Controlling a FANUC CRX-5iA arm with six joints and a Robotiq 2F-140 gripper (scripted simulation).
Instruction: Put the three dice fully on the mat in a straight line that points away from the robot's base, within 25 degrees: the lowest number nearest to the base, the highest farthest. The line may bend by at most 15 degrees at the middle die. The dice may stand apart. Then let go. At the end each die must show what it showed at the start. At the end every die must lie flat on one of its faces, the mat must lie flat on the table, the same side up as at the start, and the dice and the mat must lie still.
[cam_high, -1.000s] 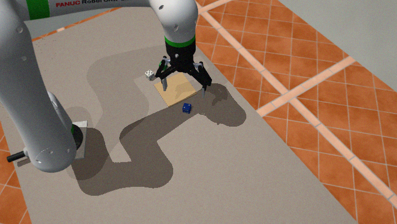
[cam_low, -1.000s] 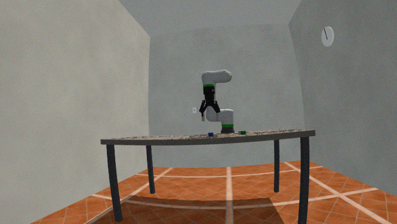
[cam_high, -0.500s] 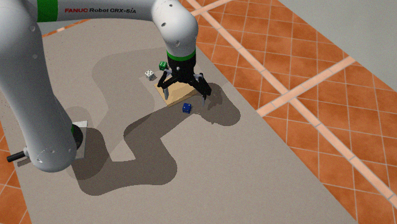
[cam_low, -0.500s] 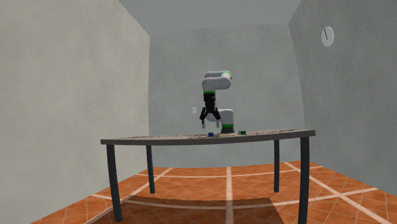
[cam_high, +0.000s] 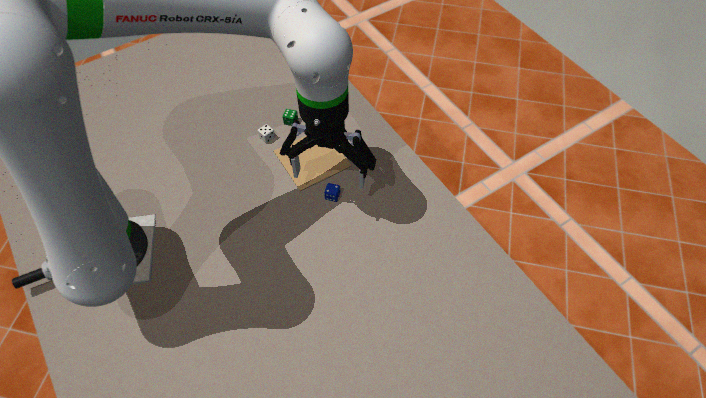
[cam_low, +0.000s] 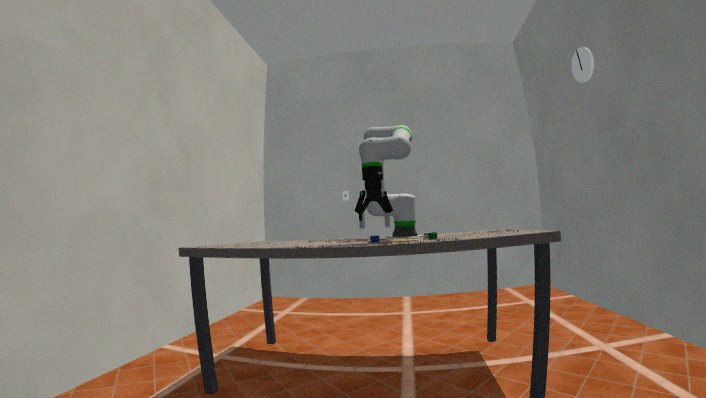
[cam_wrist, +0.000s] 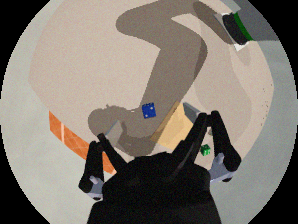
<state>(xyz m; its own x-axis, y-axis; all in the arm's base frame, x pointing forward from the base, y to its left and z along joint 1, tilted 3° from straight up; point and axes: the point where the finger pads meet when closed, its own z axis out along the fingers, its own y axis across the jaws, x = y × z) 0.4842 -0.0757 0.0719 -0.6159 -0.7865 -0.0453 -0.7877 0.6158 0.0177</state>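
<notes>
Now: the blue die 60 mm below my hand. The rest, counted from my hand: green die 250 mm to the left, 60 mm below; tan mat 120 mm to the left, 70 mm below; white die 70 mm behind, 230 mm to the left, 60 mm below.
</notes>
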